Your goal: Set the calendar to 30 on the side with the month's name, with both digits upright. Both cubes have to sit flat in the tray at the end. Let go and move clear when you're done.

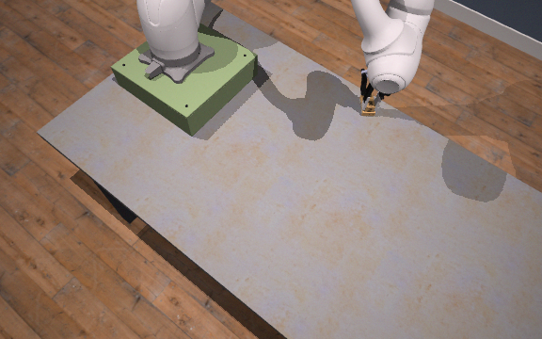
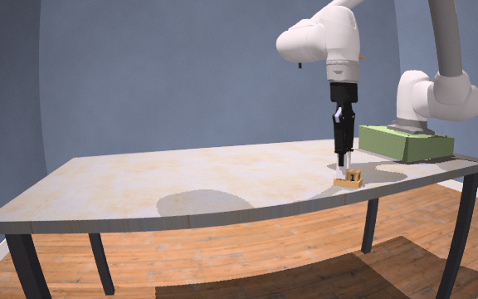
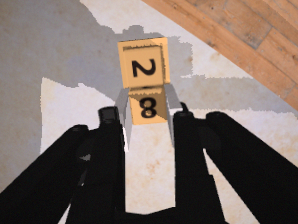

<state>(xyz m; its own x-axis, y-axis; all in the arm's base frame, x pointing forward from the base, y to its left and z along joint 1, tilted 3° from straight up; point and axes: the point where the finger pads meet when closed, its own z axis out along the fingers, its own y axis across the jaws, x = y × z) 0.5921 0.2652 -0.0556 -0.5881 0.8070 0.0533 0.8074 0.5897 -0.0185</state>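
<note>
Now: the wooden cube 3 cm below my hand. The rest, counted from my hand: wooden calendar tray: 1 cm behind, 1 cm to the left, 4 cm below.
</note>
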